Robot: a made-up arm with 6 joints. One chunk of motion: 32 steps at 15 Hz.
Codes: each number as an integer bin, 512 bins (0 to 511) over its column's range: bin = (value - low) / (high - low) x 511, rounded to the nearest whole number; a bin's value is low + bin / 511 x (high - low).
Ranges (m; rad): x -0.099..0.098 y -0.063..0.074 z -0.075..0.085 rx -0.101..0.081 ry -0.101..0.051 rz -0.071..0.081
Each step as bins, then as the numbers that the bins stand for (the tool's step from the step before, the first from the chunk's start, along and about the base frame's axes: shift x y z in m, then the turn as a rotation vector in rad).
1 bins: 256 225 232 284 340 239
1 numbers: -0.00031 -0.00268 -0.00236 0.00015 0.00014 0.00009
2 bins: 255 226 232 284 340 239
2 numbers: -0.00069 -0.00241 -0.00236 0.00015 0.00014 0.00009
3 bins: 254 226 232 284 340 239
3 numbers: -0.00108 -0.00241 -0.00236 0.00015 0.00014 0.00009
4 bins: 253 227 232 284 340 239
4 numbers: -0.00146 -0.00214 -0.00236 0.00015 0.00014 0.00009
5 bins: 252 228 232 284 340 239
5 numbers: -0.00185 -0.00187 -0.00236 0.00015 0.00014 0.00009
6 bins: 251 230 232 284 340 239
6 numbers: -0.00223 -0.00134 -0.00236 0.00015 0.00014 0.00009
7 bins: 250 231 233 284 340 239
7 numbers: -0.00262 -0.00107 -0.00205 0.00015 0.00014 0.00009
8 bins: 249 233 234 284 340 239
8 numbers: -0.00301 -0.00053 -0.00173 0.00015 0.00014 0.00009
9 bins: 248 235 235 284 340 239
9 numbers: -0.00339 0.00000 -0.00142 0.00015 0.00014 0.00009
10 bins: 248 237 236 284 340 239
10 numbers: -0.00339 0.00054 -0.00111 0.00015 0.00014 0.00009
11 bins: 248 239 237 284 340 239
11 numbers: -0.00339 0.00108 -0.00079 0.00015 0.00014 0.00009
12 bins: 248 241 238 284 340 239
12 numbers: -0.00339 0.00161 -0.00048 0.00015 0.00014 0.00009
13 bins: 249 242 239 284 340 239
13 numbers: -0.00301 0.00188 -0.00017 0.00015 0.00014 0.00009
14 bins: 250 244 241 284 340 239
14 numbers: -0.00262 0.00242 0.00046 0.00015 0.00014 0.00009
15 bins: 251 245 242 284 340 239
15 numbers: -0.00223 0.00268 0.00077 0.00015 0.00014 0.00009
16 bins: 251 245 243 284 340 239
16 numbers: -0.00223 0.00268 0.00109 0.00015 0.00014 0.00009
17 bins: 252 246 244 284 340 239
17 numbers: -0.00185 0.00295 0.00140 0.00015 0.00014 0.00009
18 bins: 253 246 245 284 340 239
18 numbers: -0.00146 0.00295 0.00171 0.00015 0.00014 0.00009
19 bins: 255 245 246 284 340 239
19 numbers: -0.00069 0.00268 0.00203 0.00015 0.00014 0.00009
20 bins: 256 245 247 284 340 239
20 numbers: -0.00031 0.00268 0.00234 0.00015 0.00014 0.00009
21 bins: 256 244 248 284 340 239
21 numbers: -0.00031 0.00242 0.00265 0.00015 0.00014 0.00009
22 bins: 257 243 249 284 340 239
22 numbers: 0.00008 0.00215 0.00296 0.00015 0.00014 0.00009
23 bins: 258 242 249 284 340 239
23 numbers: 0.00046 0.00188 0.00296 0.00015 0.00014 0.00009
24 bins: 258 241 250 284 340 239
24 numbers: 0.00046 0.00161 0.00328 0.00015 0.00014 0.00009
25 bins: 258 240 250 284 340 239
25 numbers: 0.00046 0.00134 0.00328 0.00015 0.00014 0.00009
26 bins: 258 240 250 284 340 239
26 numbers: 0.00046 0.00134 0.00328 0.00015 0.00014 0.00009
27 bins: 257 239 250 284 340 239
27 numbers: 0.00008 0.00108 0.00328 0.00015 0.00014 0.00009
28 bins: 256 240 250 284 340 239
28 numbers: -0.00031 0.00134 0.00328 0.00015 0.00014 0.00009
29 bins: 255 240 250 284 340 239
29 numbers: -0.00069 0.00134 0.00328 0.00015 0.00014 0.00009
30 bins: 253 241 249 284 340 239
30 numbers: -0.00146 0.00161 0.00296 0.00015 0.00014 0.00009
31 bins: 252 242 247 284 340 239
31 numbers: -0.00185 0.00188 0.00234 0.00015 0.00014 0.00009
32 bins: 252 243 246 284 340 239
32 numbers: -0.00185 0.00215 0.00203 0.00015 0.00014 0.00009
